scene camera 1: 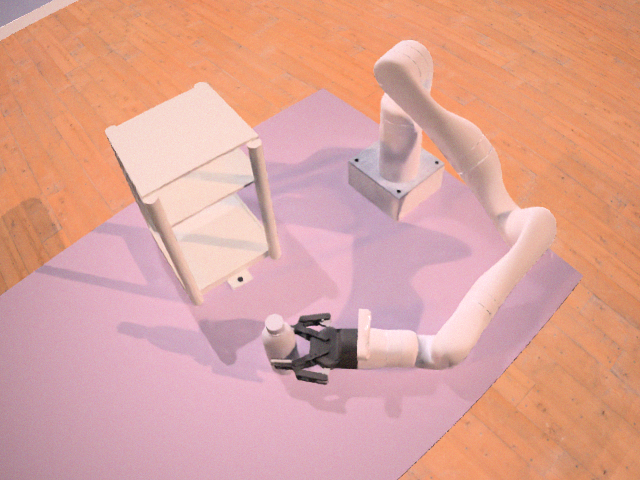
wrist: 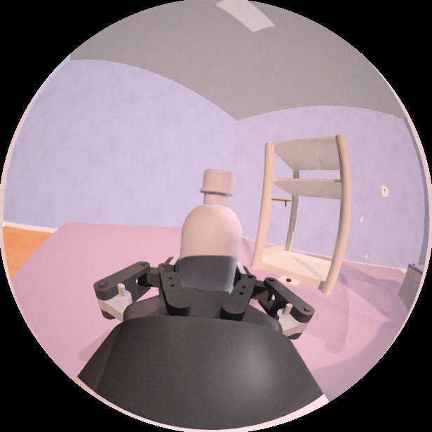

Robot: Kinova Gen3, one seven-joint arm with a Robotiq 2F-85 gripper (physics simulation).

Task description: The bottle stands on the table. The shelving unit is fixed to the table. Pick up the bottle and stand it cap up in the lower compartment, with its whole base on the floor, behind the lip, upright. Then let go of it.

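Places are measured from the arm's base along level axes (x ahead, y left, z up), in metres.
Pixels of known places: arm's base, link origin: (scene camera 1: 397,168).
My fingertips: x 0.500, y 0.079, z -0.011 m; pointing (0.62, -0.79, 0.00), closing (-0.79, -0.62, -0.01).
Note:
Ahead of a thing's pixels: the offset from my fingertips to its middle. "*": to the spot under its first point. Level surfaces: height alone.
The pale bottle @[dy +0.011, dx -0.009, dz +0.014 m] (scene camera 1: 279,341) (wrist: 212,232) is upright with its cap up, in front of the shelving unit. My gripper (scene camera 1: 285,345) (wrist: 207,265) lies level and is shut on the bottle's body, one finger on each side. The bottle's base is partly hidden by a finger in the scene view and by the gripper in the wrist view, so I cannot tell whether it touches the table. The cream shelving unit @[* dy -0.299, dx -0.109, dz +0.272 m] (scene camera 1: 178,136) (wrist: 345,210) stands upright behind, with its open front towards the bottle. Its lower compartment shows a floor @[dz -0.052 m] (scene camera 1: 222,245) (wrist: 295,265) with a low lip at the front.
A small fixing tab with a dark screw @[* dy -0.190, dx -0.084, dz -0.065 m] (scene camera 1: 239,279) (wrist: 288,280) sticks out at the foot of the unit's front. Two round front posts (scene camera 1: 265,201) (scene camera 1: 175,253) flank the opening. The middle shelf (wrist: 310,187) roofs the lower compartment. The arm's base box (scene camera 1: 395,180) stands right of the unit.

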